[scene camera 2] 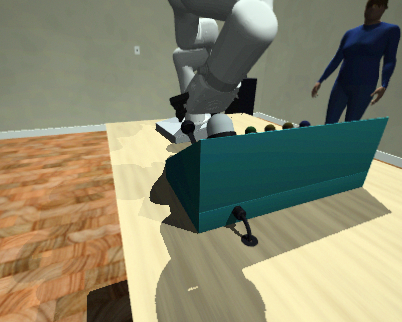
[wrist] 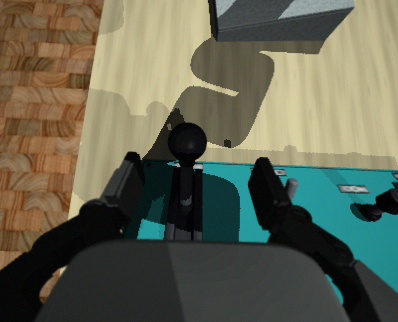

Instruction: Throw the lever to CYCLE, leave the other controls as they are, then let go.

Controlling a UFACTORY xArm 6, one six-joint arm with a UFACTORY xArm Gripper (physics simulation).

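The lever, with a black ball knob, stands in its dark slot near one end of the teal control box. It leans toward the box edge nearest the robot base. My gripper is open in the wrist view, with one finger on each side of the lever and a gap to both. The ball shows slightly beyond the fingertips in that view. In scene camera 2, a dark gripper part shows beside the arm just above the ball; the rest is hidden. The CYCLE label does not show.
A small grey toggle stands just beside the right-hand finger, and a black control is farther right. A pale dome and several coloured round tops rise behind the box. The robot base stands beyond; a black cable is in front.
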